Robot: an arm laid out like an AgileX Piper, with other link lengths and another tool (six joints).
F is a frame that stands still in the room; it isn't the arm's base.
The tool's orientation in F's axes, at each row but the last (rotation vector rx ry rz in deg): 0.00 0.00 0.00; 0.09 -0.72 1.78; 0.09 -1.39 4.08; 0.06 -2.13 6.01
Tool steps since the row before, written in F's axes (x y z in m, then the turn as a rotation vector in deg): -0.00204 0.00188 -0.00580 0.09 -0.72 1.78; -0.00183 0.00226 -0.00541 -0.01 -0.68 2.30; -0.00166 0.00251 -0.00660 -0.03 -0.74 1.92; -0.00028 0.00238 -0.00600 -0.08 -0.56 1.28
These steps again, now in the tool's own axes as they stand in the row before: -0.00204 0.00188 -0.00580 0.09 -0.72 1.78; -0.00183 0.00231 -0.00539 0.00 -0.68 2.30; -0.00164 0.00262 -0.00656 -0.04 -0.73 1.92; -0.00025 0.00240 -0.00599 -0.09 -0.55 1.28
